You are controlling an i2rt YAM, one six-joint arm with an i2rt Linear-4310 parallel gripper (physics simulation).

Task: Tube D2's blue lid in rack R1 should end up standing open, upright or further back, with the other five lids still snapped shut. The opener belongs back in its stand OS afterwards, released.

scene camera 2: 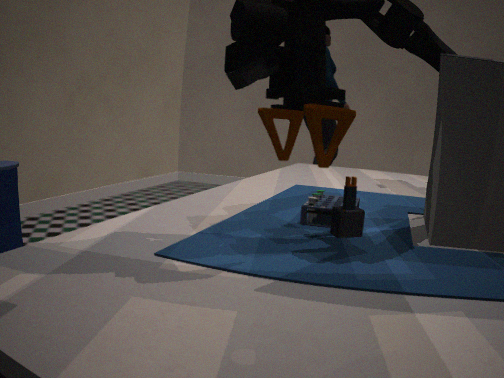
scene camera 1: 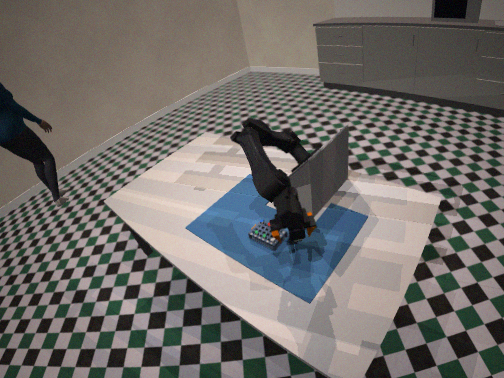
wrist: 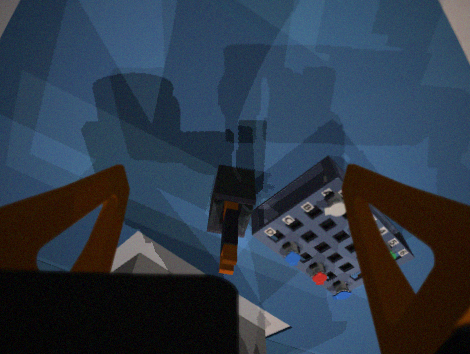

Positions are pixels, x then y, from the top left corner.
gripper: open, holds nothing
a dark block with orange top (wrist: 229, 240): on a dark opener stand (wrist: 232, 184)
